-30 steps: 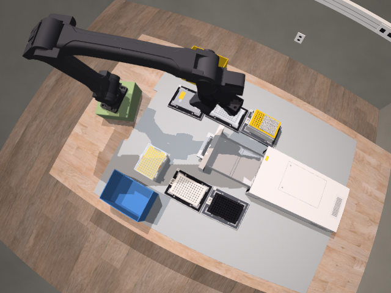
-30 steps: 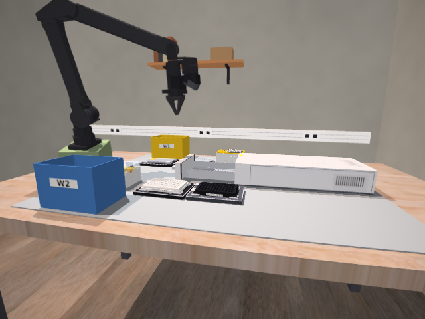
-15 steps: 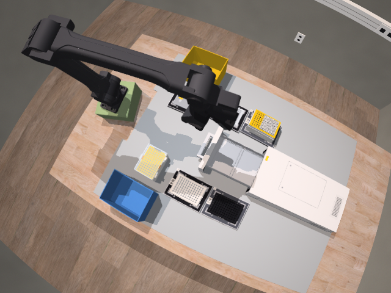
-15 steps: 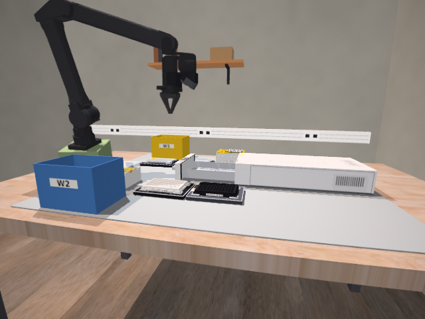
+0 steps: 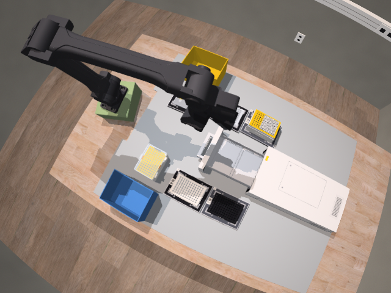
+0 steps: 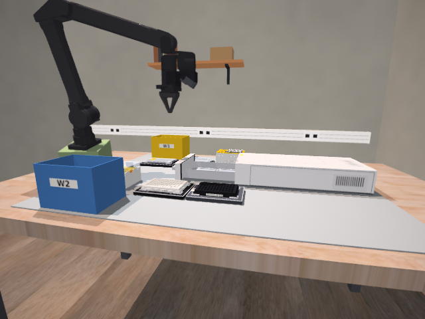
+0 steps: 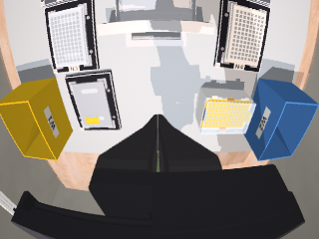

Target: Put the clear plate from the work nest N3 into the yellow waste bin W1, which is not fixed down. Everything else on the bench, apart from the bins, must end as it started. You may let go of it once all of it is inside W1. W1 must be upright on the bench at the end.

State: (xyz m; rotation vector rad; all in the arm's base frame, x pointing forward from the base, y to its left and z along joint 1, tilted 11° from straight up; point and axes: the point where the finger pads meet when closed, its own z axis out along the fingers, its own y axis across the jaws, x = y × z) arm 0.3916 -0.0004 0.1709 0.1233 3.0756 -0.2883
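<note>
The clear plate lies 24 cm below my hand, 19 cm to the left of it and 7 cm ahead of it. Also, from my hand: black work nest N3: 25 cm below, 19 cm to the left, 7 cm ahead; drawer: 22 cm below, 16 cm ahead, 1 cm to the right; white plate: 24 cm below, 19 cm to the right, 4 cm ahead.
</note>
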